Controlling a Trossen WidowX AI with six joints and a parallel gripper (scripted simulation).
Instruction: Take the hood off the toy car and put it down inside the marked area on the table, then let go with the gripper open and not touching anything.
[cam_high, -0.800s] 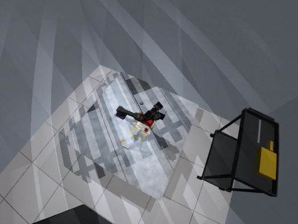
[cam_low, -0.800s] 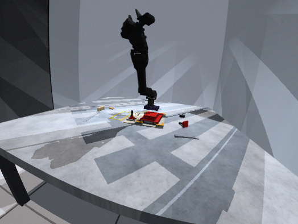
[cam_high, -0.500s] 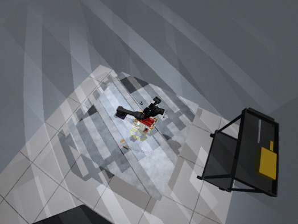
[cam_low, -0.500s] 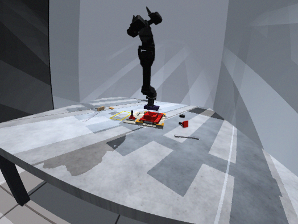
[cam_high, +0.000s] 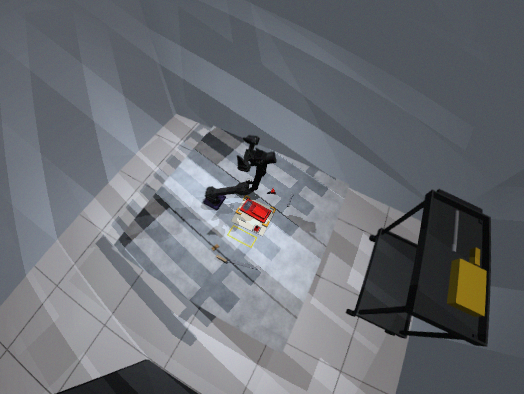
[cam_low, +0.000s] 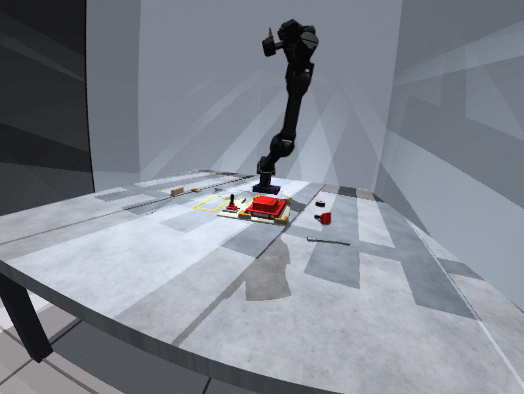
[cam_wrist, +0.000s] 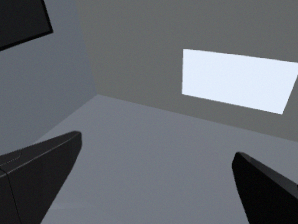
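Now: gripper tip 64 cm above the red hood, 12 cm short of it and 3 cm to the right of it.
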